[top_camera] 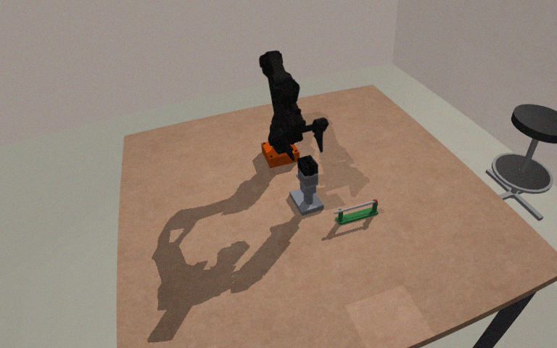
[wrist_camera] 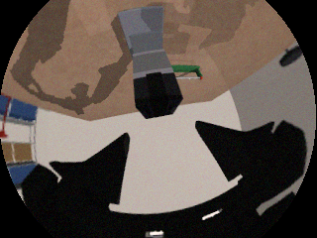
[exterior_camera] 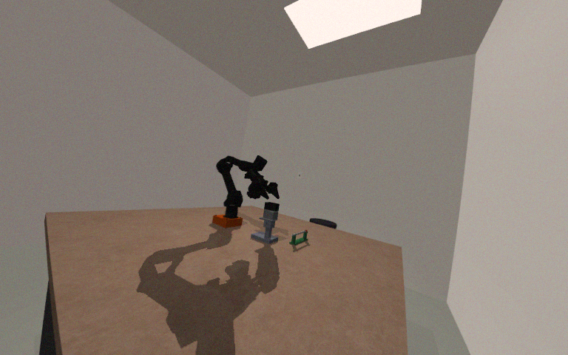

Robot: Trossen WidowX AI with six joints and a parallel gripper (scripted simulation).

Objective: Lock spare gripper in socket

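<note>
The green cradle lies 12 cm ahead of my gripper tip, 12 cm to the left of it and 18 cm below it. Round my gripper tip: spare gripper: 8 cm below; grey mount: 1 cm behind, 15 cm below.
</note>
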